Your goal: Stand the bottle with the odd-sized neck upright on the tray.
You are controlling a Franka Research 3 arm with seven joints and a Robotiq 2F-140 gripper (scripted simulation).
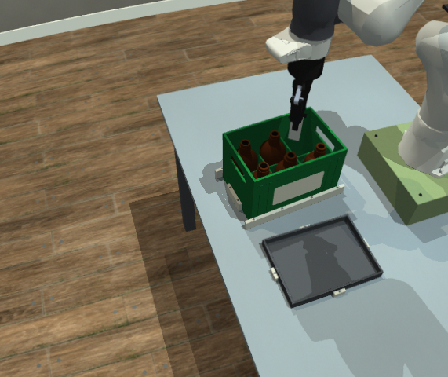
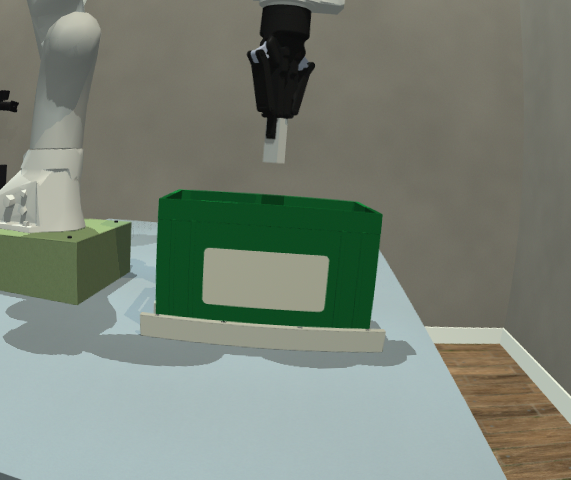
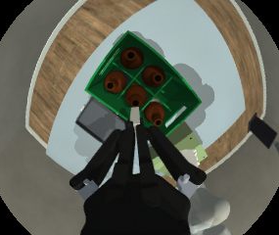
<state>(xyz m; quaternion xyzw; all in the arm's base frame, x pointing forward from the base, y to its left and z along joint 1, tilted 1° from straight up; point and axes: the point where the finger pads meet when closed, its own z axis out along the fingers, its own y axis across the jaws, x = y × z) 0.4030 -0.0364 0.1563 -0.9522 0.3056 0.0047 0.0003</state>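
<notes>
The bottle lies 17 cm below my hand, 9 cm to the right of it and 1 cm ahead of it. Also, from my hand: dark tray 24 cm below, 23 cm to the left, 2 cm behind; green crate 17 cm below, 4 cm to the right.
</notes>
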